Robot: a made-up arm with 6 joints. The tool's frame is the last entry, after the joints. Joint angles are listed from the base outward.
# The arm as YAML. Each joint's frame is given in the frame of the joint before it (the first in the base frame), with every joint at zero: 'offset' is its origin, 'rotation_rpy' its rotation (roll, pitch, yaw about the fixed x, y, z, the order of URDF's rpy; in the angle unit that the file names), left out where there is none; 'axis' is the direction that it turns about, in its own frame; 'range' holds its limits. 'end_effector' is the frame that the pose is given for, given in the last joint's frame.
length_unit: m
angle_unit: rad
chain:
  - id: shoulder
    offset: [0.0, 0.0, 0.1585]
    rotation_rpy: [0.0, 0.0, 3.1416]
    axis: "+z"
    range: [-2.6, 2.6]
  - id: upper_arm
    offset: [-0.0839, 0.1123, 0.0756]
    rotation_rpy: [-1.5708, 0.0, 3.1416]
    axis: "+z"
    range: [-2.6, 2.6]
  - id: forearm
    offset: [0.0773, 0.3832, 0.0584]
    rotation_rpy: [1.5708, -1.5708, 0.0]
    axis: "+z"
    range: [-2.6, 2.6]
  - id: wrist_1
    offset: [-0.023, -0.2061, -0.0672]
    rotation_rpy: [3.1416, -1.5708, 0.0]
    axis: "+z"
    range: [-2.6, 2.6]
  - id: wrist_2
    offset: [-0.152, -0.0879, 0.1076]
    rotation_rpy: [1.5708, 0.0, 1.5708]
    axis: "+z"
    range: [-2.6, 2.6]
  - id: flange
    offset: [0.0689, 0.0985, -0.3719]
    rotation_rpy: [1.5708, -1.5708, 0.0]
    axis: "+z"
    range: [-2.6, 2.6]
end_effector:
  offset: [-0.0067, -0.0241, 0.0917]
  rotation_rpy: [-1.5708, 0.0, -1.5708]
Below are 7 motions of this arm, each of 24 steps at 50 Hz.
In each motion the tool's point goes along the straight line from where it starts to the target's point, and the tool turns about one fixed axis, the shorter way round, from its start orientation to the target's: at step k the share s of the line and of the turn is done. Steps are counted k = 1, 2, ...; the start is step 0. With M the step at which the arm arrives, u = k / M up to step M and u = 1 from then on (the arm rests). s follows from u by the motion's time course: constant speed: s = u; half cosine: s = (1 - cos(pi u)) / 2; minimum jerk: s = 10 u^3 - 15 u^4 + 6 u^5.
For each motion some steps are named. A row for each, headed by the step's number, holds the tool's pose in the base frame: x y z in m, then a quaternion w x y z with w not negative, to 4 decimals.
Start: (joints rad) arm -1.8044 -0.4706 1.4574 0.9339 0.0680 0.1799
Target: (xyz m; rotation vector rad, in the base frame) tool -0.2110 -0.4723 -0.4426 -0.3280 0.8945 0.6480
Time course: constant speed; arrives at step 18
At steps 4, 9, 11, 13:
4: -0.3107 -0.3561 -0.4639 0.9036 -0.1446 0.3910 -0.0986
9: -0.2751 -0.3976 -0.4563 0.8979 -0.1513 0.4105 0.0478
11: -0.2609 -0.4142 -0.4532 0.8902 -0.1531 0.4158 0.1062
13: -0.2466 -0.4308 -0.4502 0.8792 -0.1543 0.4197 0.1642

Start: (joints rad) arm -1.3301 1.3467 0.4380 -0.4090 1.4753 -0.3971
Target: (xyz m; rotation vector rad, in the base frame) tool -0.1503 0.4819 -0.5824 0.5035 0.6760 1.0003
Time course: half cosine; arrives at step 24
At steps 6, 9, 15, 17, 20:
6: 0.0204 0.7855 -0.3318 0.8564 0.3903 0.1158 0.3175
9: -0.0120 0.7278 -0.3794 0.8503 0.3630 0.1549 0.3482
15: -0.0886 0.5917 -0.4918 0.8250 0.2939 0.2449 0.4160
17: -0.1112 0.5515 -0.5250 0.8146 0.2724 0.2708 0.4346
20: -0.1369 0.5057 -0.5627 0.8012 0.2474 0.2996 0.4550

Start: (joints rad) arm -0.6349 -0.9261 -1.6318 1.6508 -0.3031 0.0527
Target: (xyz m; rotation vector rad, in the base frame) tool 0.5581 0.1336 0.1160 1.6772 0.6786 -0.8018
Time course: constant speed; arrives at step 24
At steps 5, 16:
5: 0.5643 -0.0432 0.1151 0.4992 0.7189 0.1487 -0.4603
16: 0.5607 0.0592 0.1156 0.5304 0.7160 0.2295 -0.3916

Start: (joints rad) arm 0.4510 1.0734 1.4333 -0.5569 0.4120 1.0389
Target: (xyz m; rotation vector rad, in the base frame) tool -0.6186 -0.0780 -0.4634 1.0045 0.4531 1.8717
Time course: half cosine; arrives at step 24
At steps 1, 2, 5, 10, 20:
1: -0.8021 0.0809 -0.2044 0.5117 0.7651 -0.0589 0.3865
2: -0.7998 0.0789 -0.2077 0.5122 0.7620 -0.0557 0.3924
5: -0.7839 0.0651 -0.2301 0.5149 0.7396 -0.0342 0.4321
10: -0.7346 0.0225 -0.2997 0.5149 0.6588 0.0328 0.5476
20: -0.6309 -0.0673 -0.4460 0.4744 0.4390 0.1693 0.7440

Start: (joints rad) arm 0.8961 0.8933 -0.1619 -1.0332 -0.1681 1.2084
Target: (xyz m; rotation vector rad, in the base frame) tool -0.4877 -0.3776 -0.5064 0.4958 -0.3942 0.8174
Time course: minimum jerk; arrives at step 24
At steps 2, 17, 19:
2: 0.0470 -0.0679 -0.7703 0.7261 0.1591 -0.6124 0.2690
17: -0.4059 -0.3302 -0.5468 0.8595 0.2282 -0.2586 0.3772
19: -0.4530 -0.3575 -0.5235 0.8657 0.2334 -0.2183 0.3853

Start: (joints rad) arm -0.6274 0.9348 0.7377 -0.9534 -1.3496 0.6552
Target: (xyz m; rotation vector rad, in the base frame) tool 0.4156 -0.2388 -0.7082 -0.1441 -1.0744 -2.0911
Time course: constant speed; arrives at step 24
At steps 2, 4, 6, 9, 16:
2: 0.0313 0.3679 -0.6599 0.6629 0.0397 -0.1578 -0.7308
4: 0.0663 0.3127 -0.6643 0.6414 0.0310 -0.1836 -0.7443
6: 0.1012 0.2576 -0.6687 0.6190 0.0222 -0.2090 -0.7567
9: 0.1536 0.1748 -0.6753 0.5838 0.0090 -0.2467 -0.7734
16: 0.2759 -0.0182 -0.6907 0.4949 -0.0218 -0.3315 -0.8030

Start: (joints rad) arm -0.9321 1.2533 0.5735 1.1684 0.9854 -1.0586
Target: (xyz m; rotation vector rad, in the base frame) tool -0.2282 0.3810 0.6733 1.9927 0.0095 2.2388
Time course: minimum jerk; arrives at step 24
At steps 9, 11, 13, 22, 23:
9: -0.3749 0.4033 0.4028 0.0433 0.5645 0.4534 0.6884
11: -0.3451 0.3988 0.4577 0.0502 0.5955 0.3670 0.7128
13: -0.3137 0.3940 0.5157 0.0569 0.6224 0.2720 0.7316
22: -0.2292 0.3812 0.6714 0.0720 0.6629 0.0064 0.7452
23: -0.2283 0.3810 0.6730 0.0721 0.6631 0.0036 0.7450

